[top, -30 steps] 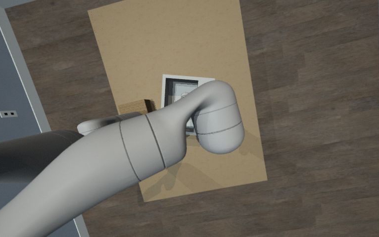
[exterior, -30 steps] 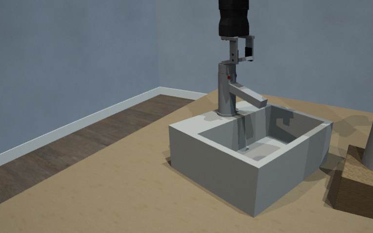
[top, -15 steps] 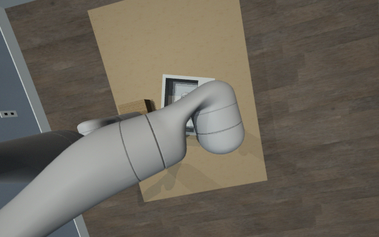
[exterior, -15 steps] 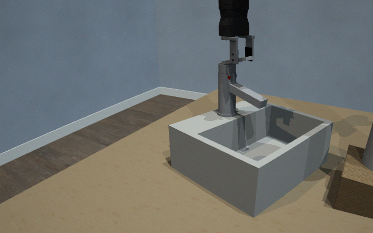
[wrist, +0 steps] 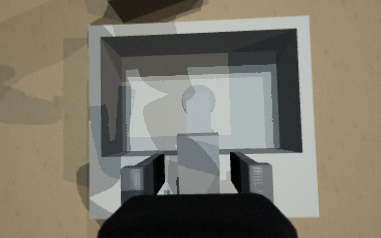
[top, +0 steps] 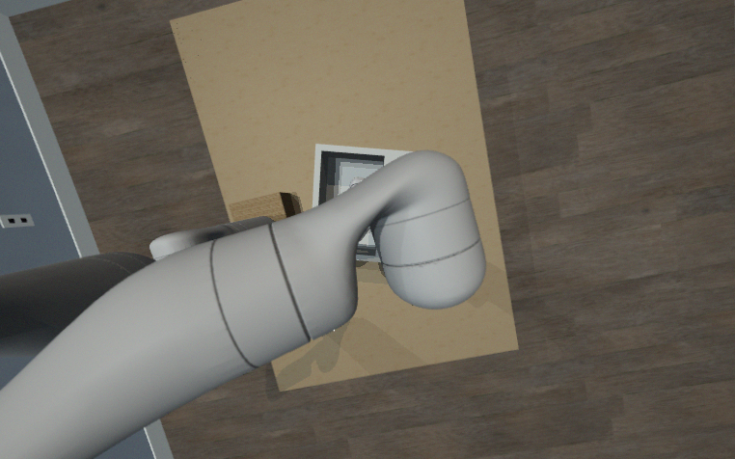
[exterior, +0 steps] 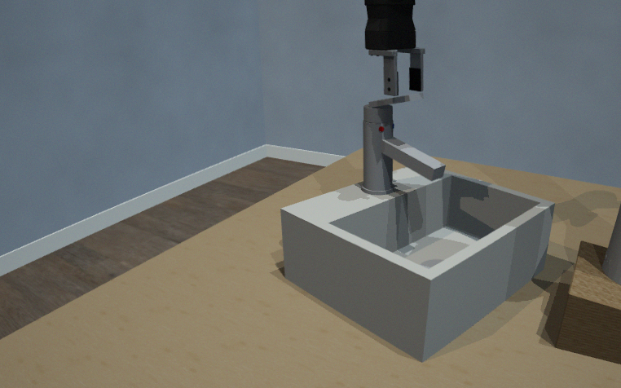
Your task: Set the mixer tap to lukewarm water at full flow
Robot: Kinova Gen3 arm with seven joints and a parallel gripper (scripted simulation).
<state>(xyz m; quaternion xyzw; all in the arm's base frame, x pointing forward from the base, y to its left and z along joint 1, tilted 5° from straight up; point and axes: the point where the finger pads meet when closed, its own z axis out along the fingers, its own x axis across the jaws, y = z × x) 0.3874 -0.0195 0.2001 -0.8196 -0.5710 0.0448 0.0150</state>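
My gripper is now 20 mm short of the flat lever and 30 mm above it. The rest, counted from my hand: grey square sink: 60 mm behind, 20 mm to the left, 270 mm below; then grey mixer tap: 30 mm ahead, 10 mm to the right, 80 mm below.
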